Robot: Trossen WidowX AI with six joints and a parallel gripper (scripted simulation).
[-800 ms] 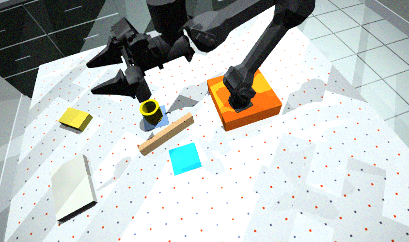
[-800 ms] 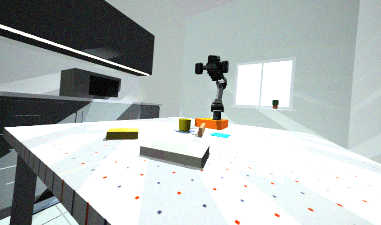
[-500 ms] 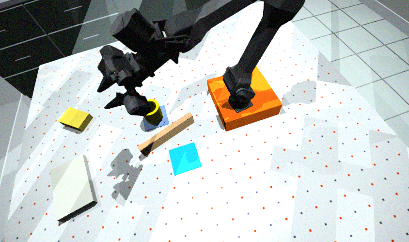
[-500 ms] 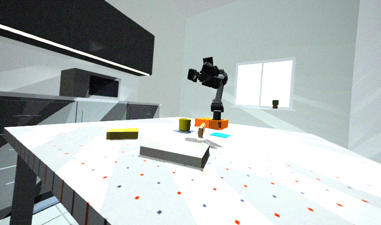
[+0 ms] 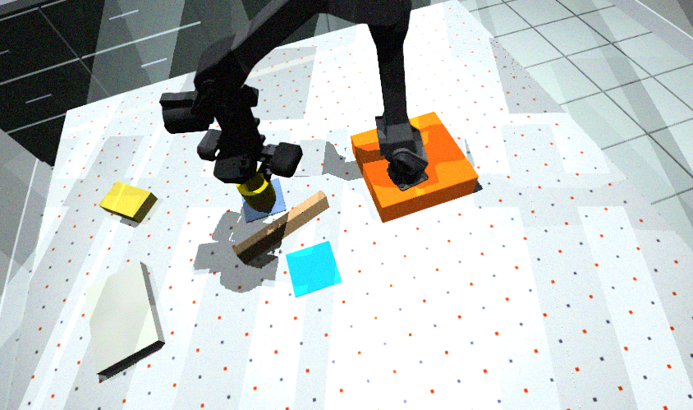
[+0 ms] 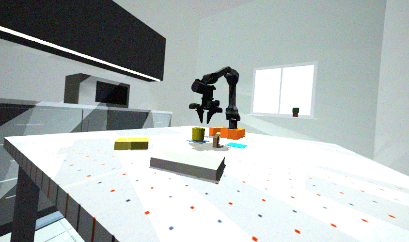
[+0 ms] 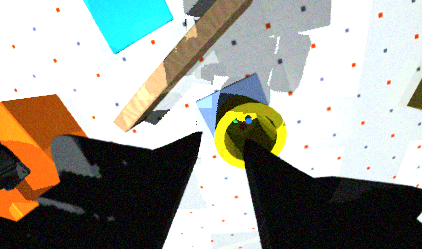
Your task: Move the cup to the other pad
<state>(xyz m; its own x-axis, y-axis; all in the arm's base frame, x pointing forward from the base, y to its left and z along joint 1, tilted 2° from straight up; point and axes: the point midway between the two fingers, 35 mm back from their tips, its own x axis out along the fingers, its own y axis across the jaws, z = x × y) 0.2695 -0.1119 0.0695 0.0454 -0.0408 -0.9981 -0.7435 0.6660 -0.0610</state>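
The yellow cup is 6 cm below my gripper tip, 2 cm to the right of it and 1 cm ahead of it. From my gripper tip the other things lie so: blue pad (11 cm below, 2 cm to the right, 2 cm ahead); blue marble (8 cm below, 3 cm to the right, 3 cm ahead); wooden bar (8 cm to the left, 8 cm below).
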